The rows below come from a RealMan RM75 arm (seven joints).
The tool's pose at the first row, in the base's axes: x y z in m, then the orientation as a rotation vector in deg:
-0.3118 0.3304 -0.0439 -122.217 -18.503 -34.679
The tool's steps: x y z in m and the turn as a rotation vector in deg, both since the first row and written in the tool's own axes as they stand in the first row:
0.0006 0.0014 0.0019 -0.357 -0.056 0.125
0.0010 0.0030 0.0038 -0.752 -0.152 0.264
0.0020 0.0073 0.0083 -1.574 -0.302 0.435
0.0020 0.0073 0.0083 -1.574 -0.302 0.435
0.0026 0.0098 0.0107 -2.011 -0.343 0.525
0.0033 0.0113 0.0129 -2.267 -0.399 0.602
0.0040 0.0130 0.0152 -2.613 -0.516 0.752
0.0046 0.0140 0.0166 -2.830 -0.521 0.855
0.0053 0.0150 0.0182 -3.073 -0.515 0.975
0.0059 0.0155 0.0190 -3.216 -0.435 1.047
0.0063 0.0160 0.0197 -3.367 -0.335 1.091
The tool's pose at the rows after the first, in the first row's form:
-0.3101 0.3311 -0.0455 -122.584 -18.312 -34.648
-0.3085 0.3317 -0.0473 -123.003 -18.119 -34.577
-0.3044 0.3329 -0.0520 -123.851 -17.815 -34.548
-0.3044 0.3329 -0.0520 -123.851 -17.815 -34.548
-0.3021 0.3333 -0.0546 -124.288 -17.633 -34.574
-0.3002 0.3342 -0.0564 -124.556 -17.516 -34.541
-0.2981 0.3351 -0.0583 -124.935 -17.332 -34.425
-0.2968 0.3357 -0.0594 -125.148 -17.168 -34.420
-0.2953 0.3364 -0.0605 -125.382 -16.972 -34.423
-0.2943 0.3367 -0.0609 -125.492 -16.813 -34.505
-0.2935 0.3370 -0.0614 -125.601 -16.671 -34.627

